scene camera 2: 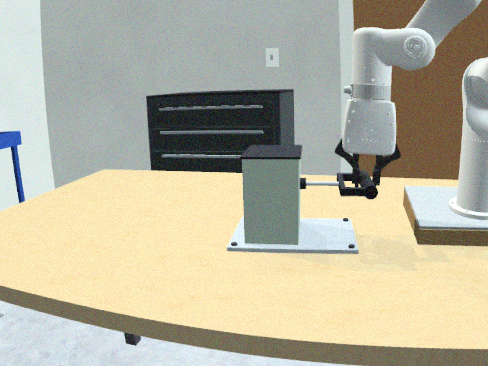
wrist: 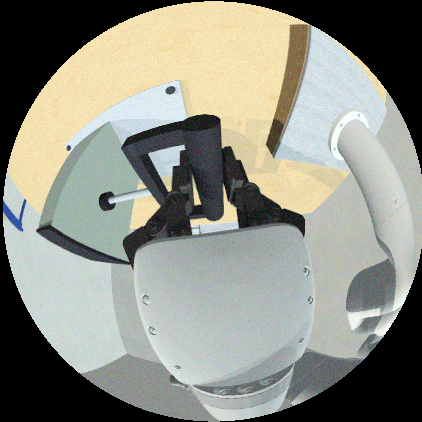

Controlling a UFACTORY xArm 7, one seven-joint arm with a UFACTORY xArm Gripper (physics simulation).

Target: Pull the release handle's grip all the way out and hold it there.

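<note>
The release handle's grip (scene camera 2: 370,191) (wrist: 206,167) is a black round bar on a black rectangular frame (scene camera 2: 347,192) (wrist: 155,140). A light metal rod (scene camera 2: 322,183) (wrist: 129,195) joins the frame to a black collar (scene camera 2: 303,183) (wrist: 106,201) on the side of a grey-green box (scene camera 2: 271,202) (wrist: 90,180). A long stretch of the rod shows between collar and frame. My gripper (scene camera 2: 366,176) (wrist: 205,159) points down and is shut on the grip, one finger inside the frame and the other on the outer side. The grip's far side is hidden in the wrist view.
The box has a dark top (scene camera 2: 272,152) and stands on a pale base plate (scene camera 2: 327,242) (wrist: 150,102) with dark bolts, on the wooden table (scene camera 2: 150,260) (wrist: 230,50). The robot's base slab (scene camera 2: 435,205) (wrist: 320,90) is at the right. A black drawer cabinet (scene camera 2: 215,120) stands behind the table.
</note>
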